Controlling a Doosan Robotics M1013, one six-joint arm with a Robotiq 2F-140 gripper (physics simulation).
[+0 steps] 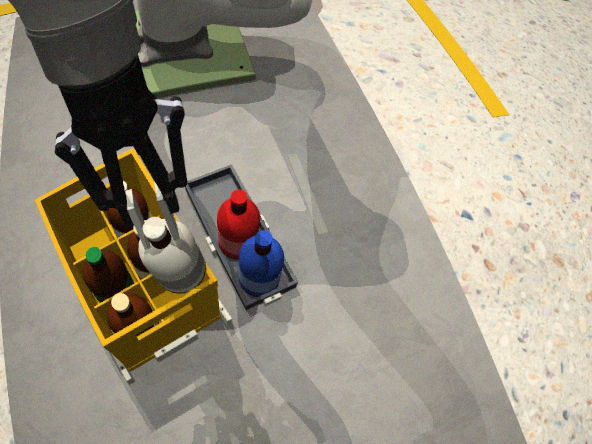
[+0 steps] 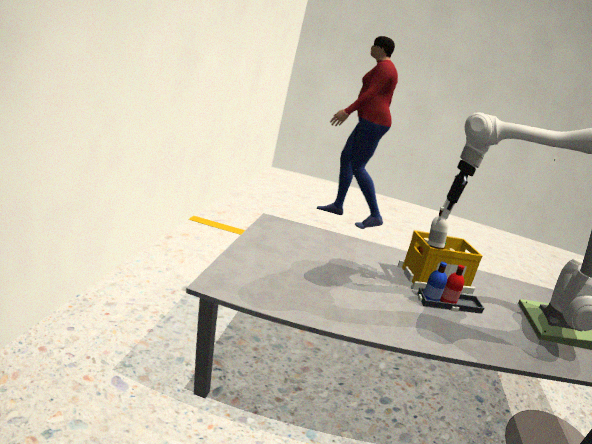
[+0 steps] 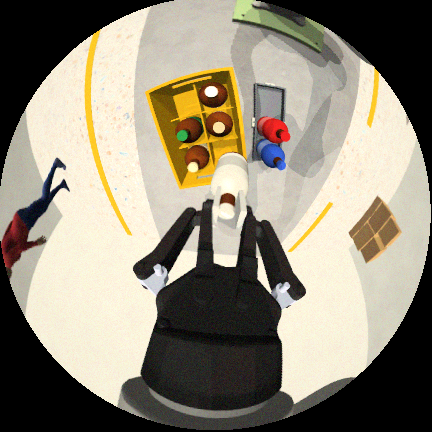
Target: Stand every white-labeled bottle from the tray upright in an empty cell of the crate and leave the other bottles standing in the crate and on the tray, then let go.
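Frame: origin at the arm's base, x ahead, y left, z up, level; centimetres.
Where they show: gripper, fingertip midpoint: [image 1: 160, 235] [image 2: 442, 217] [image 3: 228, 195]; arm's base, link origin: [image 1: 174, 37] [image 2: 560, 318].
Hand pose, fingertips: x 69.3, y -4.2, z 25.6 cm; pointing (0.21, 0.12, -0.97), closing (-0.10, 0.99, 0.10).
Note:
Each offset is from my fingertips to the top centre of the thing. "spot": to the spot under its first point. Level surfaces: height alone.
My gripper [image 1: 156, 231] [image 2: 443, 212] [image 3: 228, 195] is shut on the neck of a white-labeled bottle {dx +0.1, dy +0.5, dz +3.7 cm} [image 1: 172, 262] [image 2: 438, 232] [image 3: 229, 176]. The bottle hangs about upright over the empty corner cell of the yellow crate {dx -8.1, dy -1.3, dz -11.5 cm} [image 1: 200, 311] [image 2: 420, 265] [image 3: 162, 120], its base near rim height; the exact height is unclear. Several brown bottles stand in other cells, one with a green cap {dx -5.4, dy -11.8, dz -12.7 cm} [image 1: 93, 255] [image 3: 182, 135]. Another cell {spot: dx -15.7, dy -16.0, dz -28.2 cm} [image 1: 92, 243] [image 3: 186, 103] is empty. A red bottle {dx -11.8, dy +11.7, dz -13.0 cm} [image 1: 238, 225] [image 2: 453, 289] [image 3: 271, 128] and a blue bottle {dx -4.1, dy +14.1, dz -13.0 cm} [image 1: 260, 265] [image 2: 436, 286] [image 3: 270, 154] stand on the tray {spot: dx -23.3, dy +7.6, dz -28.5 cm} [image 1: 207, 192] [image 2: 470, 303] [image 3: 270, 100].
Small pale brackets {spot: dx +6.4, dy -2.0, dz -26.1 cm} [image 1: 176, 344] sit along the crate's foot and the tray's edges. The green base plate [image 1: 200, 80] [image 2: 535, 320] [image 3: 280, 22] of the arm lies beyond the tray. A person [image 2: 375, 100] [image 3: 25, 227] in a red top is beyond the table {dz -29.0 cm} [image 2: 300, 250].

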